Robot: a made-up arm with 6 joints.
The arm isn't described. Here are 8 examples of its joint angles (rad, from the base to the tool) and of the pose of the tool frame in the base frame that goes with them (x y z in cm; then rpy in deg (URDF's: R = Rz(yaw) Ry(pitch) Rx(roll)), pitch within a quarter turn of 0, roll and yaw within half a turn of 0).
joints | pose
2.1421 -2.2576 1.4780 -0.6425 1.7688 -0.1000 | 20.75 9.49 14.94 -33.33 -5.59 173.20
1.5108 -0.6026 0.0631 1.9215 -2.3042 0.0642 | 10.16 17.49 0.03 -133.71 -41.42 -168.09
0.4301 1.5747 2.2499 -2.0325 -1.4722 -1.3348 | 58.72 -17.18 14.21 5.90 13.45 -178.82
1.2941 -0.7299 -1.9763 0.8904 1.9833 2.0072 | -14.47 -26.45 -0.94 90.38 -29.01 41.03
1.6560 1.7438 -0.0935 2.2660 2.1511 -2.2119 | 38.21 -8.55 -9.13 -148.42 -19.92 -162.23
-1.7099 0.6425 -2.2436 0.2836 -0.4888 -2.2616 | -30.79 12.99 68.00 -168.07 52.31 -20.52
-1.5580 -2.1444 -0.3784 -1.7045 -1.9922 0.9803 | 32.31 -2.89 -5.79 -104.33 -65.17 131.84
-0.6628 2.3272 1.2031 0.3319 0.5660 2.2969 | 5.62 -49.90 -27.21 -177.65 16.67 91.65
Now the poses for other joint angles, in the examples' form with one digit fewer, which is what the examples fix.
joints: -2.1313 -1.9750 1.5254 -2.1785 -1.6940 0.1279
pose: -17.2 13.1 14.8 -24.8 26.1 -31.3
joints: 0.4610 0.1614 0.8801 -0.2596 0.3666 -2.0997
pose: -7.3 -63.8 -42.1 -53.9 -38.8 96.0
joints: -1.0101 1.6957 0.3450 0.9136 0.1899 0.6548
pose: 13.5 -0.7 4.5 87.3 -4.0 -56.2
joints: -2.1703 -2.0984 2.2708 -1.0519 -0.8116 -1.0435
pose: -35.1 -7.6 -10.4 6.6 -13.2 11.7
